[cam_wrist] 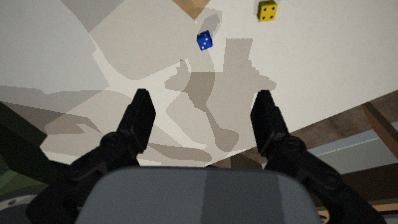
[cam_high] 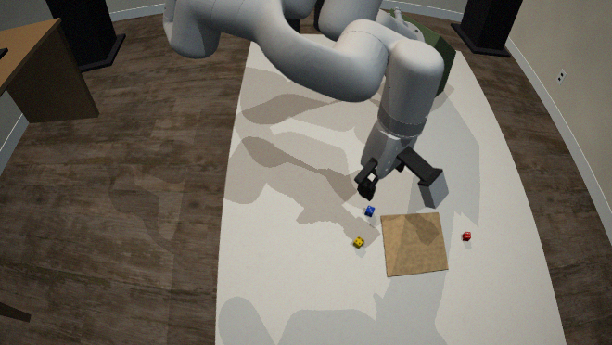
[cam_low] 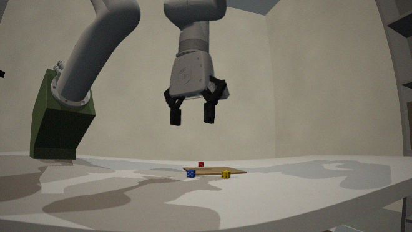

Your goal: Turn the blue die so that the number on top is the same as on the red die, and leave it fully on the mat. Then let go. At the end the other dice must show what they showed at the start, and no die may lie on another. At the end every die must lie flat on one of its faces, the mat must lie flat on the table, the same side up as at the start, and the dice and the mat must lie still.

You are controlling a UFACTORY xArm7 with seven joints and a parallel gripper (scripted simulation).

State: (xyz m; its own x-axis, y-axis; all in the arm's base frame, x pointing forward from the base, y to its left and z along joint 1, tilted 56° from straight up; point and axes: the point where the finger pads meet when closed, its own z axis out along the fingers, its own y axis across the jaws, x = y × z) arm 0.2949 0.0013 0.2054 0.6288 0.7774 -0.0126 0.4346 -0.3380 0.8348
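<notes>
Right now my hand is 12 cm above the blue die. The rest, counted from my hand: mat: 9 cm ahead, 8 cm to the left, 13 cm below; red die: 10 cm ahead, 21 cm to the left, 12 cm below; yellow die: 7 cm ahead, 4 cm to the right, 12 cm below.
</notes>
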